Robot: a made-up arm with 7 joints. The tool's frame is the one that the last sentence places.
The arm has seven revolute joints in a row. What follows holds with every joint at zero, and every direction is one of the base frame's. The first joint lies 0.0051 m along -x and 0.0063 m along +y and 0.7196 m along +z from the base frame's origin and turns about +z. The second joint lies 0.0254 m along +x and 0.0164 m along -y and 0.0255 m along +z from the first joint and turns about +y. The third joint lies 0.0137 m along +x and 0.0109 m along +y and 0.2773 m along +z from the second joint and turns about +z. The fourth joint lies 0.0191 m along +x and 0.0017 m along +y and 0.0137 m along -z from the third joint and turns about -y. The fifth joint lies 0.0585 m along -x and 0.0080 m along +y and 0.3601 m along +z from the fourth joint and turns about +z. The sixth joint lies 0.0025 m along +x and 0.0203 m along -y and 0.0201 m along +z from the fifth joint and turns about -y. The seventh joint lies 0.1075 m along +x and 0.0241 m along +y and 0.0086 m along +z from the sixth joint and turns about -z. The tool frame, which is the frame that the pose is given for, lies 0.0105 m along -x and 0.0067 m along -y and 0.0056 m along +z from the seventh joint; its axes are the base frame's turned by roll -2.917, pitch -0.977 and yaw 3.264 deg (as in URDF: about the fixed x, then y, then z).
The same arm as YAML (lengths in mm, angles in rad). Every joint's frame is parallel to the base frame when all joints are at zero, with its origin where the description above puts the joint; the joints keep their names.
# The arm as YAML. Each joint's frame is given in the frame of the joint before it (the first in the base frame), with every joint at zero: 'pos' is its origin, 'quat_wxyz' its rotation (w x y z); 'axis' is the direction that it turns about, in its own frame. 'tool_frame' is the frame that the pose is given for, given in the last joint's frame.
length_unit: mm
angle_unit: rad
joints:
  - joint: joint 1
    pos: [-5.1, 6.3, 719.6]
    quat_wxyz: [1.0, 0.0, 0.0, 0.0]
    axis: "+z"
  - joint: joint 2
    pos: [25.4, -16.4, 25.5]
    quat_wxyz: [1.0, 0.0, 0.0, 0.0]
    axis: "+y"
  - joint: joint 3
    pos: [13.7, 10.9, 277.3]
    quat_wxyz: [1.0, 0.0, 0.0, 0.0]
    axis: "+z"
  - joint: joint 4
    pos: [19.1, 1.7, -13.7]
    quat_wxyz: [1.0, 0.0, 0.0, 0.0]
    axis: "-y"
  - joint: joint 5
    pos: [-58.5, 8.0, 360.1]
    quat_wxyz: [1.0, 0.0, 0.0, 0.0]
    axis: "+z"
  - joint: joint 6
    pos: [2.5, -20.3, 20.1]
    quat_wxyz: [1.0, 0.0, 0.0, 0.0]
    axis: "-y"
  - joint: joint 7
    pos: [107.5, 24.1, 8.6]
    quat_wxyz: [1.0, 0.0, 0.0, 0.0]
    axis: "-z"
tool_frame:
  pos: [-10.5, -6.7, 5.6]
  quat_wxyz: [0.99924, -0.025199, -0.009244, 0.028253]

